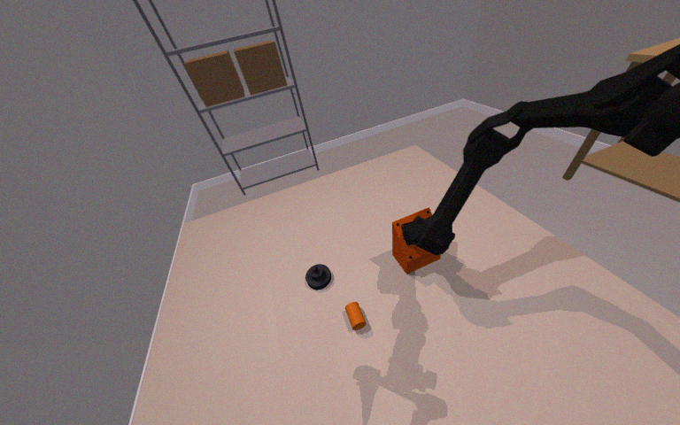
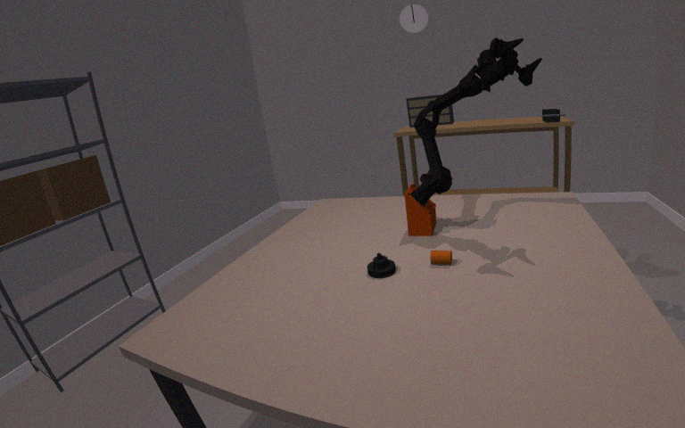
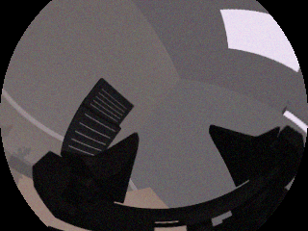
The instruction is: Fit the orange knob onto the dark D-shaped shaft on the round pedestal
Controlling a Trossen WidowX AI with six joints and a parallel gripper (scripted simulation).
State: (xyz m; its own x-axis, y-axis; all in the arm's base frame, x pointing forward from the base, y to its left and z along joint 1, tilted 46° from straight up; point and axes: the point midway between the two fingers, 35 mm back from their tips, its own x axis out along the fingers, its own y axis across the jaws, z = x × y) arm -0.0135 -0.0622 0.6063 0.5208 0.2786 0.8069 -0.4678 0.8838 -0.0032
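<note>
The orange knob is 27 cm ahead of my gripper tip, 30 cm to the right of it and 58 cm below it. Round my gripper tip: dark round pedestal: 34 cm ahead, 47 cm to the right, 57 cm below.
</note>
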